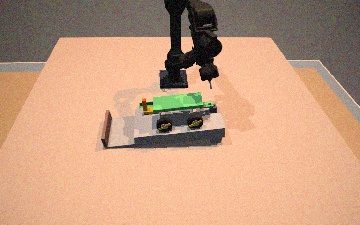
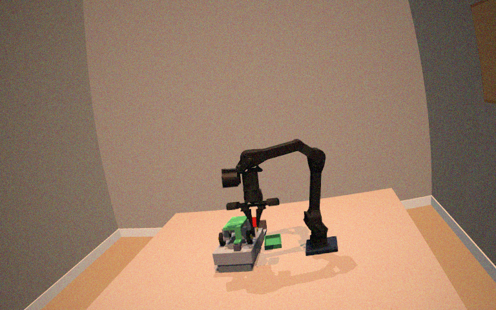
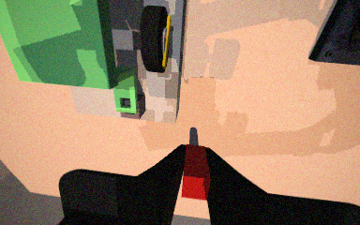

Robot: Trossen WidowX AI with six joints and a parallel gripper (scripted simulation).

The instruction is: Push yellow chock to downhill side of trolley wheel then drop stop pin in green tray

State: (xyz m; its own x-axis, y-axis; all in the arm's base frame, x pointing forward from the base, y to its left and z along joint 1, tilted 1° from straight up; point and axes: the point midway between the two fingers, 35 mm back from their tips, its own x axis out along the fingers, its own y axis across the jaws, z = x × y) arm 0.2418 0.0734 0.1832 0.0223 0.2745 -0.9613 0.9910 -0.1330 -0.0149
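My gripper tip is now 21 cm to the left of the green tray, 18 cm above it and 5 cm past it. Round my gripper tip: trolley (13 cm to the right, 8 cm ahead, 6 cm below); grey ramp (13 cm to the right, 13 cm below, 8 cm ahead); red-headed stop pin (right at my gripper tip).
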